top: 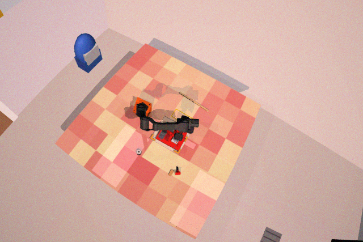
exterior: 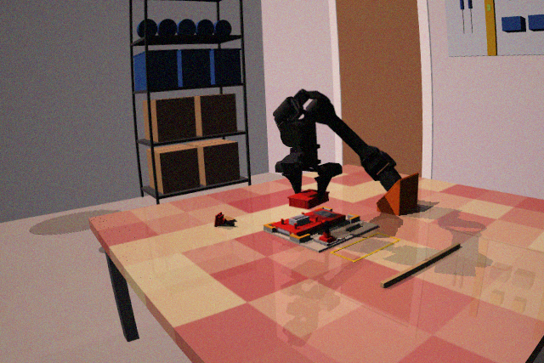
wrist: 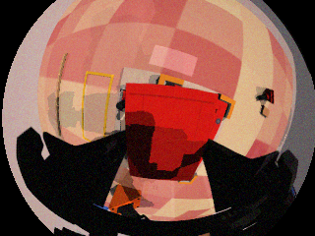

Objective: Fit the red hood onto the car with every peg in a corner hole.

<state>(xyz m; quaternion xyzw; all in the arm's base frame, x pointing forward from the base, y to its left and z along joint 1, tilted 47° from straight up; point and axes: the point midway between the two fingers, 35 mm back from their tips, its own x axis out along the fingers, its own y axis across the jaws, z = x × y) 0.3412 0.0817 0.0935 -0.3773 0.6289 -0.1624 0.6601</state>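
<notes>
The grey engine block is 50 mm to the right of my gripper tip and 80 mm below it. The rest, counted from my gripper tip: long thin bar (80 mm behind, 340 mm to the left, 100 mm below); then grey wheel (170 mm behind, 290 mm to the right, 100 mm below); then red hood (right at my gripper tip).
</notes>
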